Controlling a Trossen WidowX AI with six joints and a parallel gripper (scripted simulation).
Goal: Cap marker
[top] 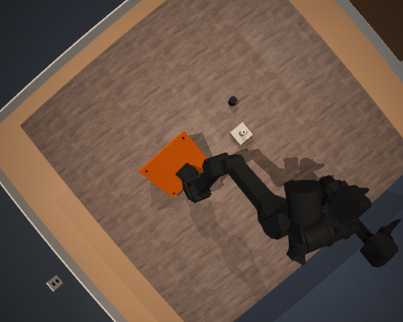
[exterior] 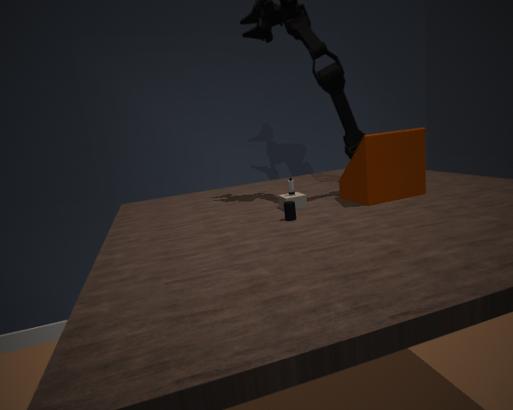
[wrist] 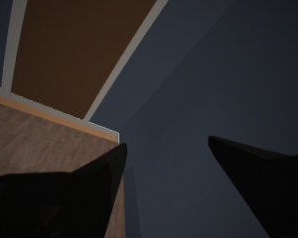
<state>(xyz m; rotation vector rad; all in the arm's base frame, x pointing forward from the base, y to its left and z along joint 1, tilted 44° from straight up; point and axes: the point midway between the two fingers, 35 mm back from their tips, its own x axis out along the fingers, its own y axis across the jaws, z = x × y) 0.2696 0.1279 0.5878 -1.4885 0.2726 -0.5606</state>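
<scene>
Right now the dark cap is 59 cm below my gripper tip, 41 cm to the left of it and 7 cm ahead of it. Round my gripper tip: pale holder block (60 cm below, 28 cm to the left).
</scene>
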